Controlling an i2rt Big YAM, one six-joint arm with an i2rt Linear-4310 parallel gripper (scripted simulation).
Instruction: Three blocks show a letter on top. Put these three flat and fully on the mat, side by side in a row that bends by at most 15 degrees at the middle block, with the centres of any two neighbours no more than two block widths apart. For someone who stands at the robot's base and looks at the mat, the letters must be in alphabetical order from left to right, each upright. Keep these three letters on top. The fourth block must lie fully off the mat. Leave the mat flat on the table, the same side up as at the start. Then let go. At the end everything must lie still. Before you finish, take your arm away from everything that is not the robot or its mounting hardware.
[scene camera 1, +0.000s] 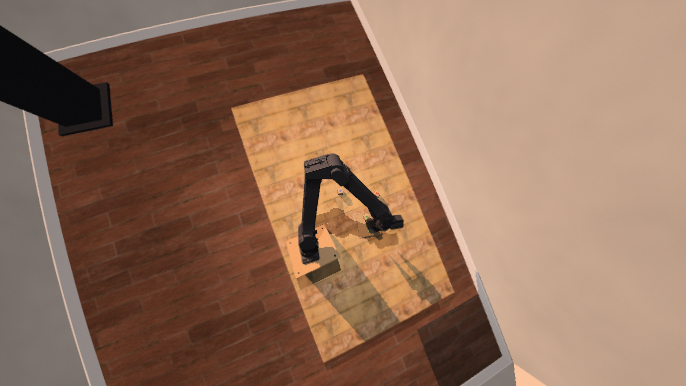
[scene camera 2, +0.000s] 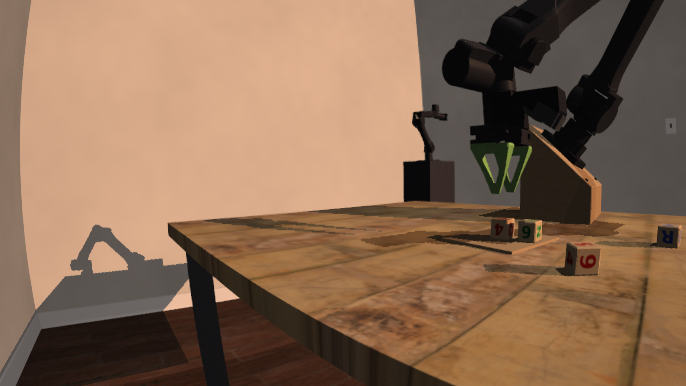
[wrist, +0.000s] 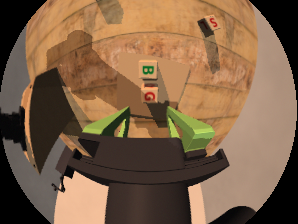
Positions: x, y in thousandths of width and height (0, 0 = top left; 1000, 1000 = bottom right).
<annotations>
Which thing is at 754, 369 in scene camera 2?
My gripper.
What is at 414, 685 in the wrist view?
My gripper.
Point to a tan mat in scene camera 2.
At 703, 620
</annotations>
